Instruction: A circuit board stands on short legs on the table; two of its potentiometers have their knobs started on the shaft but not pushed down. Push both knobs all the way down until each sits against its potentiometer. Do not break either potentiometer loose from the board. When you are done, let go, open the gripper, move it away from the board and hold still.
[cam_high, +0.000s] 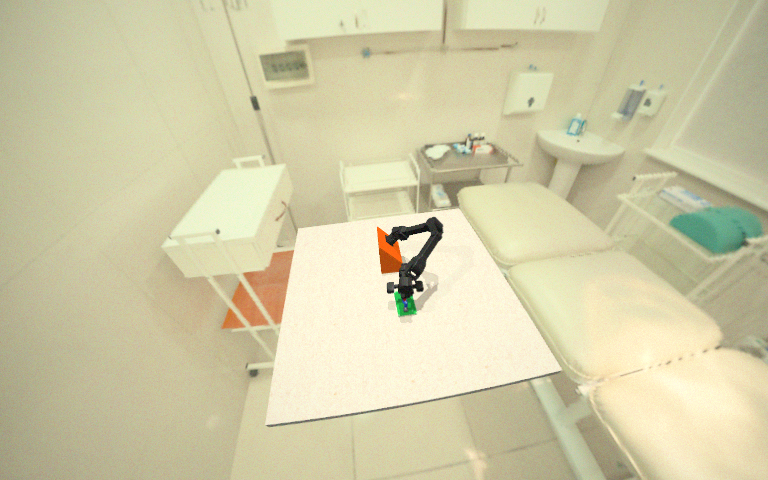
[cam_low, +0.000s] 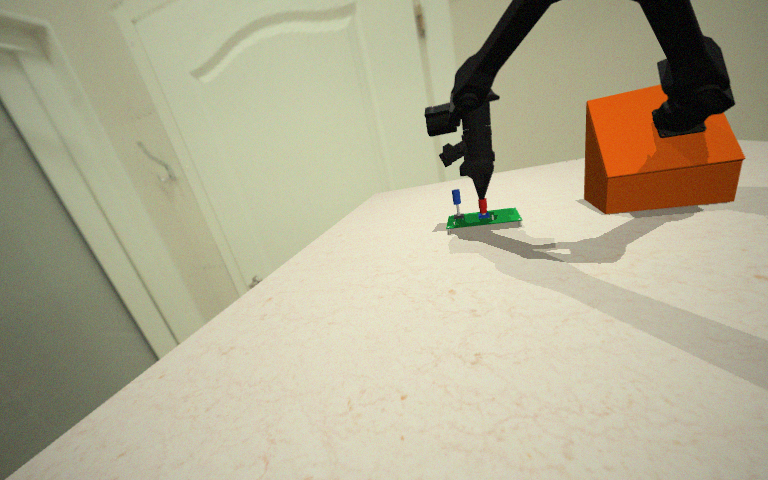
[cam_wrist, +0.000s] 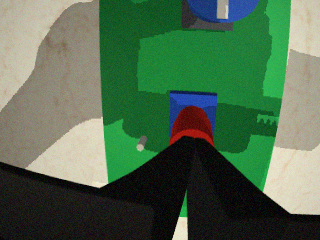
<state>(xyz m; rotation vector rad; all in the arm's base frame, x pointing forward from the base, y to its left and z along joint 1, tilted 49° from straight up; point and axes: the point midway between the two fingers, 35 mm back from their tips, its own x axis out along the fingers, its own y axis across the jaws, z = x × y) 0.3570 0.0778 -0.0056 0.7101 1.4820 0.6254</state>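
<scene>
Right now my gripper tip is 60 mm short of the blue knob and 20 mm below it. Also, from my gripper tip: red knob 20 mm below.
</scene>
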